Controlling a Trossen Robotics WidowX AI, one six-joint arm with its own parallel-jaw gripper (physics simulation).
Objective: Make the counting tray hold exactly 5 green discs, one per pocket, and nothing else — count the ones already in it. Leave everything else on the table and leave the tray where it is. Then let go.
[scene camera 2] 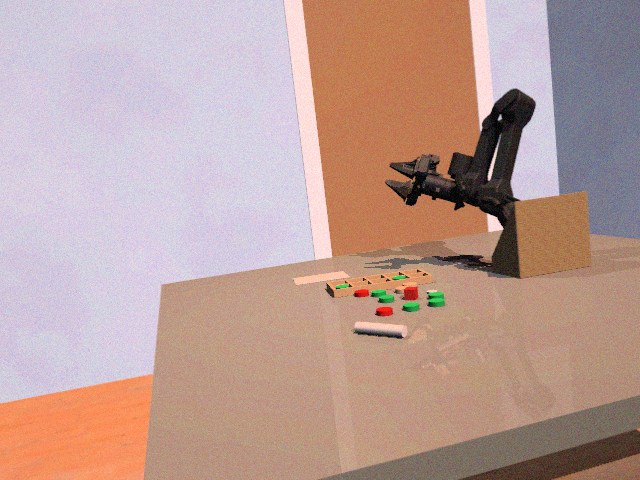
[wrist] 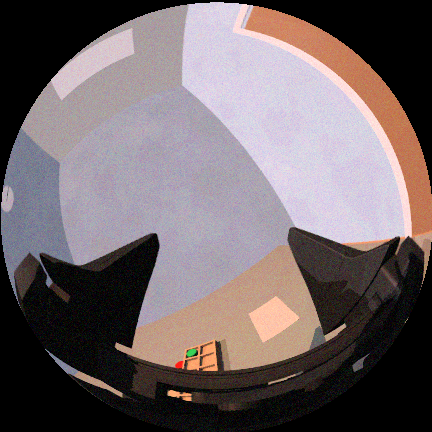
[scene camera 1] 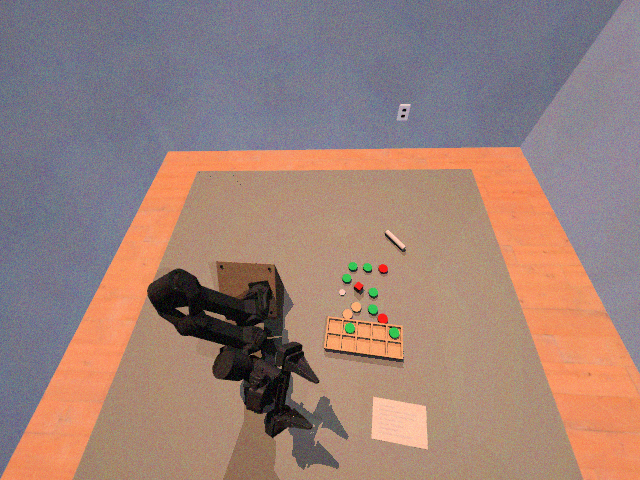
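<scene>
The wooden counting tray point(scene camera 1: 363, 346) point(scene camera 2: 334, 292) point(wrist: 209, 360) has two rows of pockets. One green disc point(scene camera 1: 349, 328) point(scene camera 2: 398, 277) lies in the far row's second pocket from the left in scene view 1. Another green disc point(scene camera 1: 394, 333) point(scene camera 2: 342, 286) point(wrist: 191, 353) lies in that row's rightmost pocket. The other pockets look empty. Several loose green discs lie beyond the tray, such as a near one point(scene camera 1: 372, 309) point(scene camera 2: 378, 293) and a far one point(scene camera 1: 352, 266). My gripper point(scene camera 1: 314, 405) point(scene camera 2: 388, 173) point(wrist: 224, 237) is open and empty, raised above the table, left of the tray in scene view 1.
A red disc point(scene camera 1: 382, 318) point(scene camera 2: 361, 292) and a tan disc point(scene camera 1: 347, 313) lie close by the tray's far edge. Another tan disc point(scene camera 1: 356, 306), a red cube point(scene camera 1: 358, 286), a second red disc point(scene camera 1: 383, 268) and a white stick point(scene camera 1: 394, 240) lie beyond. Paper point(scene camera 1: 399, 422) point(wrist: 274, 319) lies nearer.
</scene>
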